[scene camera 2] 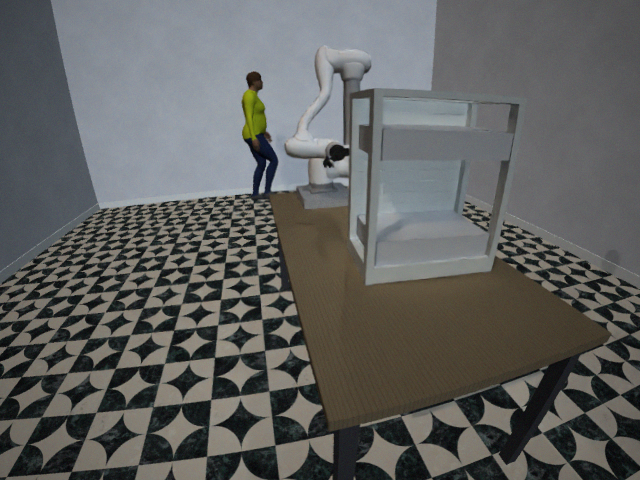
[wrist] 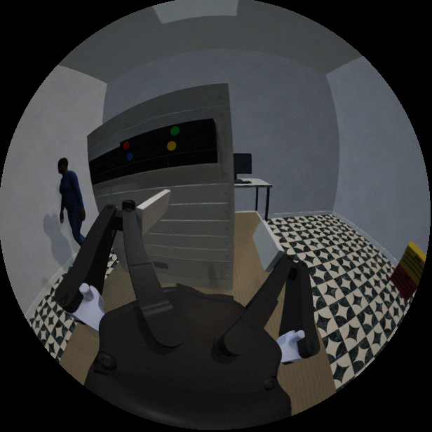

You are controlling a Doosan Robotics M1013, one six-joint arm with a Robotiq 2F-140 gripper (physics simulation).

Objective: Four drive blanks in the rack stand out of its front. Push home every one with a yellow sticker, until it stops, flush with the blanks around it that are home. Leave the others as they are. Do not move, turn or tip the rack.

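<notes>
The rack (scene camera 2: 373,206) (wrist: 226,240) stands upright on the table. In the wrist view its front shows a black band of drive blanks above grey panels. Four stickers show there: a blank with a yellow sticker (wrist: 171,145) lies just under a blank with a green sticker (wrist: 175,130); farther left, a blank with a red sticker (wrist: 126,145) is above a blank with a blue sticker (wrist: 130,156). How far each stands out is hard to tell. My gripper (scene camera 2: 328,163) (wrist: 213,214) is open and empty, in front of the rack and lower than the stickers, apart from them. In the scene view the rack partly hides my arm.
The brown table (scene camera 2: 439,330) carries the rack, with my arm's base (scene camera 2: 323,197) at its far end. A person in a yellow-green top (scene camera 2: 254,116) stands beyond the table. A person in blue (wrist: 72,195) and a desk with a monitor (wrist: 243,166) show in the wrist view.
</notes>
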